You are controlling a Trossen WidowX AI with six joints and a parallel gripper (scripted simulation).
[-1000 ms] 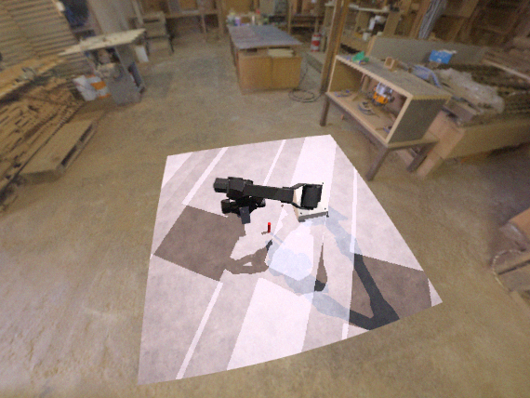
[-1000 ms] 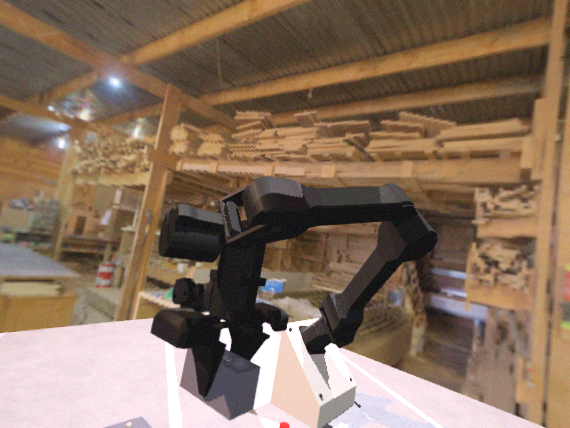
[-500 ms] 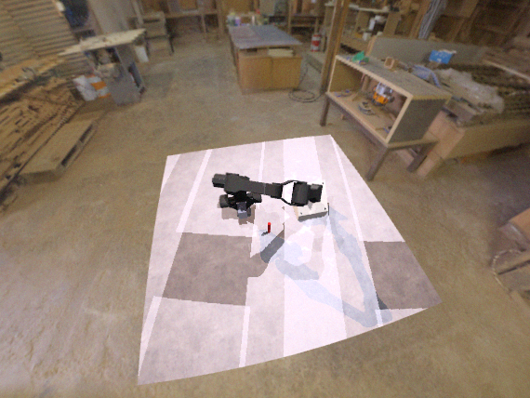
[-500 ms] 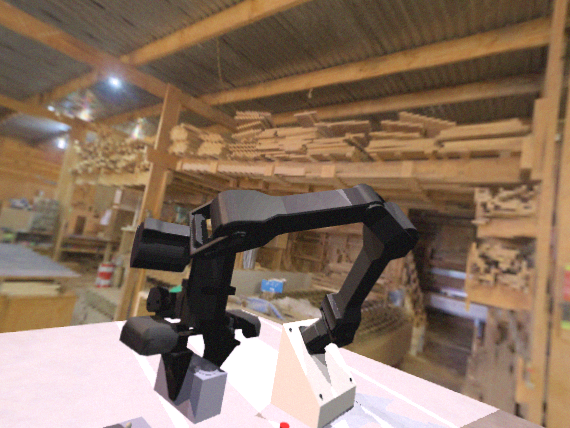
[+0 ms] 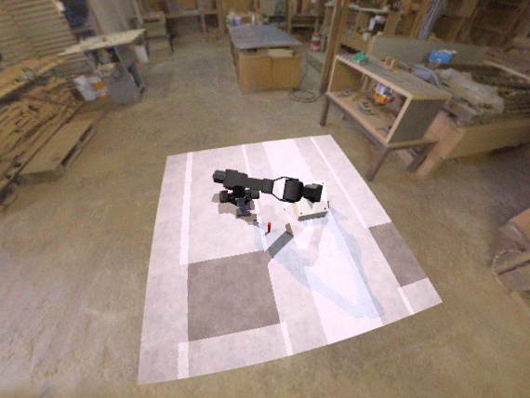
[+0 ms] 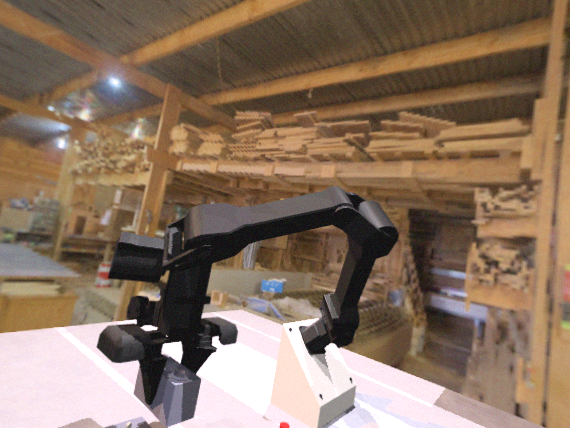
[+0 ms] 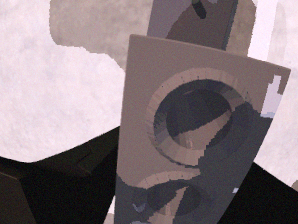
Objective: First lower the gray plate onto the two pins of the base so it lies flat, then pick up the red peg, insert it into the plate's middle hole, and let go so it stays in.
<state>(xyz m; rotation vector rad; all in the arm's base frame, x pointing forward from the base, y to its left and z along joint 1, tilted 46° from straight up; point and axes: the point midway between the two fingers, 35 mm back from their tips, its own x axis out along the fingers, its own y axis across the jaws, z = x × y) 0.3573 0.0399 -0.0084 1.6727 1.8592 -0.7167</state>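
My gripper tip is now 60 mm to the left of the base and 90 mm above it. Round my gripper tip: red peg: 130 mm behind, 120 mm to the left, 50 mm below; gray plate: 30 mm above.
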